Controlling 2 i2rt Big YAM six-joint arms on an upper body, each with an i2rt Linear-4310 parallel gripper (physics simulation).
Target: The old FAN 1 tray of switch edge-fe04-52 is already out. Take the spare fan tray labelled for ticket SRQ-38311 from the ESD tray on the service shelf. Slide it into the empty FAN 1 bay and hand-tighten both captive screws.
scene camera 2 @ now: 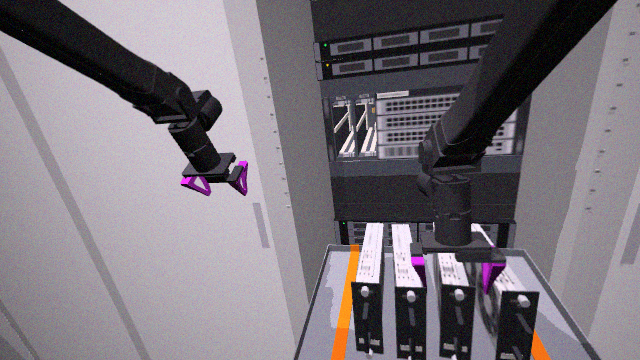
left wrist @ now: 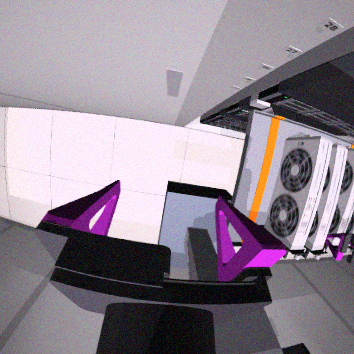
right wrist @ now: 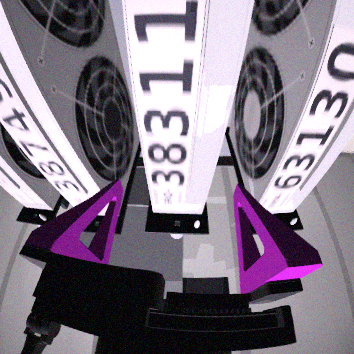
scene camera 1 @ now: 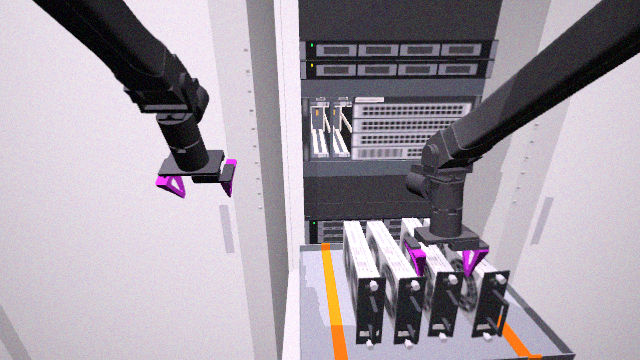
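Note:
The fan tray labelled 38311 (scene camera 1: 442, 305) (scene camera 2: 456, 320) (right wrist: 170, 135) stands upright, third from the left in the ESD tray (scene camera 1: 312, 300) (scene camera 2: 320, 310) (left wrist: 255, 150). My right gripper (scene camera 1: 444, 275) (scene camera 2: 455, 288) (right wrist: 176, 186) is open and points down over its front part, with one finger at each side and space between fingers and tray. My left gripper (scene camera 1: 207, 196) (scene camera 2: 227, 194) (left wrist: 169, 192) is open and empty, off to the left. The switch (scene camera 1: 412, 125) (scene camera 2: 420, 120) has two open bays at its left; I cannot read which is FAN 1.
Fan trays stand close on both sides: 3874-something (scene camera 1: 410, 310) (right wrist: 45, 145) at the left, 63130 (scene camera 1: 490, 305) (right wrist: 310, 135) at the right, and another (scene camera 1: 370, 310) (scene camera 2: 367, 320) farthest left. Cabinet walls flank the rack. Two drive units (scene camera 1: 400, 60) sit above the switch.

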